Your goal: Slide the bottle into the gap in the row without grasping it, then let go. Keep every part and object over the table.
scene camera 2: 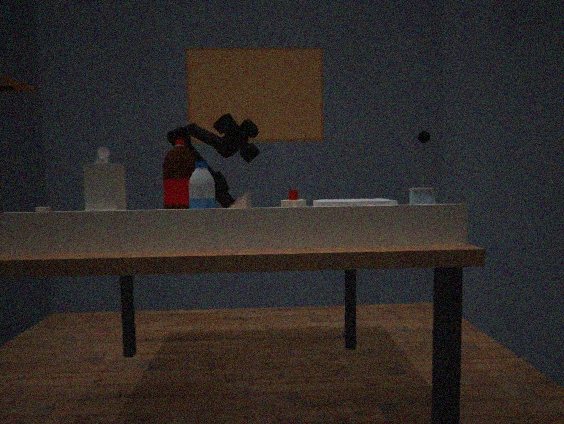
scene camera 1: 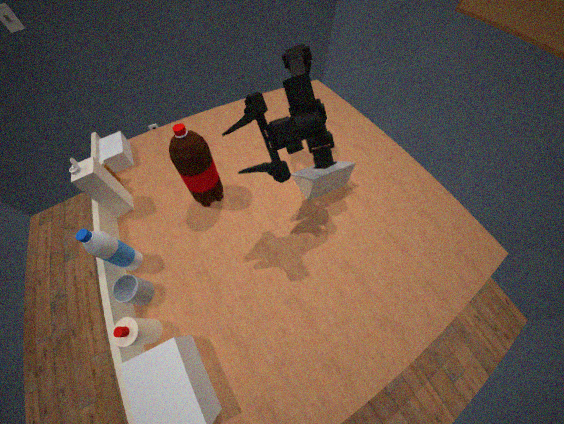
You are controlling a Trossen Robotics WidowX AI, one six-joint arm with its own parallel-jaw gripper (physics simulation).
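Places are measured from the arm's base along level axes (x right, y back, z down), in centimetres.
Pixels of known places: gripper, fingertip midpoint: (scene camera 2: 233,138) (scene camera 1: 230,154); arm's base, origin of the base link: (scene camera 2: 231,206) (scene camera 1: 325,165).
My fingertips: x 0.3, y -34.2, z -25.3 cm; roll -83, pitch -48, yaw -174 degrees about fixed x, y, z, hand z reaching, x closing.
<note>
For each thing: its top centre in the pictures, then the offset to it from my fingertips.
- pale spouted carton, middle of its top: (scene camera 2: 103,146) (scene camera 1: 71,158) dx +34.0, dy -34.6, dz +5.5 cm
- small blue-capped bottle, middle of its top: (scene camera 2: 201,161) (scene camera 1: 81,234) dx +10.4, dy -38.0, dz +9.4 cm
- bluish cup, middle of its top: (scene camera 1: 125,287) dx -0.9, dy -39.0, dz +22.5 cm
- red-capped pale container, middle of its top: (scene camera 2: 293,190) (scene camera 1: 117,332) dx -12.3, dy -41.0, dz +17.0 cm
- large white box, middle of its top: (scene camera 2: 352,200) (scene camera 1: 160,396) dx -28.4, dy -39.6, dz +20.0 cm
- smaller white box, middle of its top: (scene camera 1: 110,145) dx +61.3, dy -29.5, dz +23.0 cm
The large dark bottle with a red cap and red label (scene camera 1: 197,165) (scene camera 2: 176,192) stands upright, out from the row along the low white wall. In the row, a space lies between the pale spouted carton (scene camera 1: 107,185) (scene camera 2: 105,187) and the small blue-capped bottle (scene camera 1: 115,250) (scene camera 2: 202,185). My gripper (scene camera 1: 231,153) is open and empty. It is raised above the table on the arm's side of the dark bottle, with its fingers pointing towards the bottle and apart from it. In the scene camera 2 view the fingers are too dark to tell apart.
The low white wall (scene camera 1: 111,325) (scene camera 2: 300,227) runs along the table edge. Beside it stand a bluish cup (scene camera 1: 135,291), a red-capped pale container (scene camera 1: 147,330) (scene camera 2: 293,203), a large white box (scene camera 1: 160,382) and a smaller white box (scene camera 1: 117,150). A pale wedge (scene camera 1: 327,181) sits by the arm.
</note>
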